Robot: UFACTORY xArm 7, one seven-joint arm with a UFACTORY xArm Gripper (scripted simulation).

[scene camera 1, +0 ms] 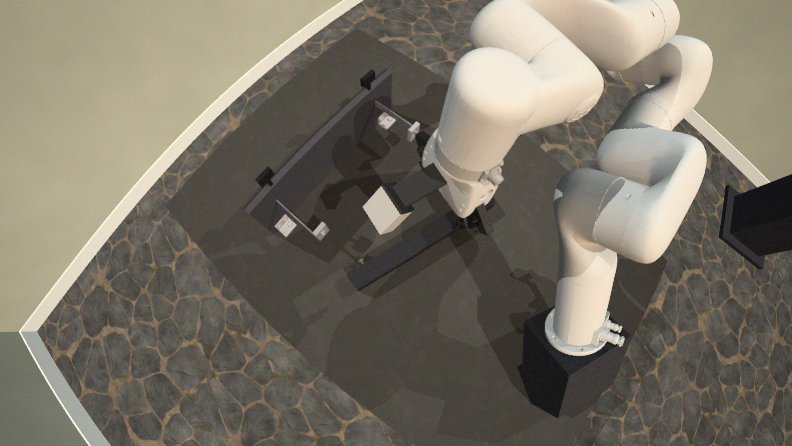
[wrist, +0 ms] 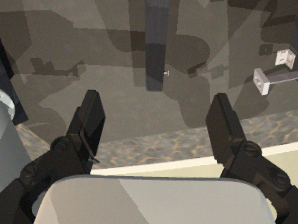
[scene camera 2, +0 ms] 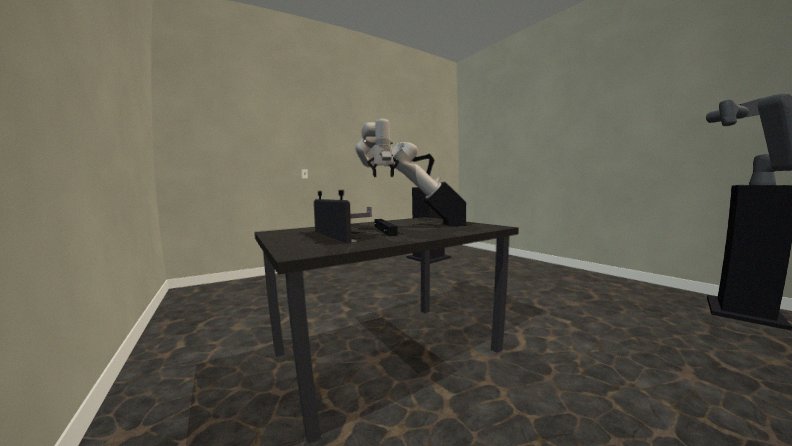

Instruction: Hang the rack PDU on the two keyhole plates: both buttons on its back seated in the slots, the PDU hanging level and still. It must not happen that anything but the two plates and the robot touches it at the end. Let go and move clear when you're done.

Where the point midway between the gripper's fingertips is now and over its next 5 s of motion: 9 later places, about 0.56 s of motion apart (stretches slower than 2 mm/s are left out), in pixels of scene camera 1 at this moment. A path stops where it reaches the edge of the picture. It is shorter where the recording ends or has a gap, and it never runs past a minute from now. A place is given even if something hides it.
My gripper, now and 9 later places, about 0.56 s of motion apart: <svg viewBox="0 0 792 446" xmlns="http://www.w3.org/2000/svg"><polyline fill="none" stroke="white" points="444,200 443,203 440,217 435,225 430,229 430,233 425,237 425,238 424,236 428,231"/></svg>
